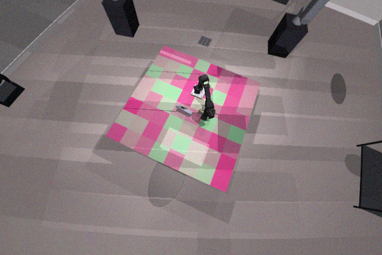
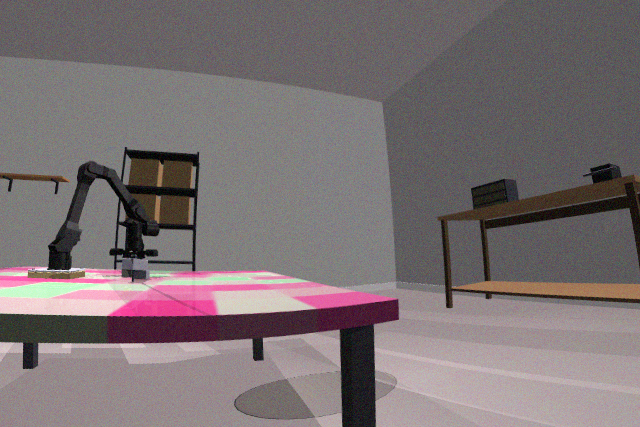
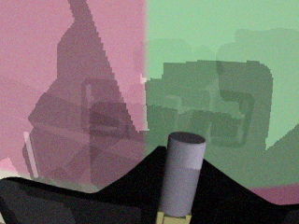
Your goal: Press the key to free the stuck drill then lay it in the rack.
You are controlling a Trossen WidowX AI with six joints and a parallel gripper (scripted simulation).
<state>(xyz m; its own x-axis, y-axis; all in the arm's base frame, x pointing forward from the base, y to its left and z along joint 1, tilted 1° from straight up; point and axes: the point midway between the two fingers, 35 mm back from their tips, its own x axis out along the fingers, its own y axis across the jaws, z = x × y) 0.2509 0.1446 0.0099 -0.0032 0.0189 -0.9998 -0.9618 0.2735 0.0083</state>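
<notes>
Now: the drill 4 cm to the right of my gripper tip, 4 cm above it and 1 cm behind it. From my gripper tip the other things lie so: grey fixture 23 cm to the right, 4 cm above, 1 cm ahead; rack 5 cm to the right, 2 cm behind, 1 cm above.
</notes>
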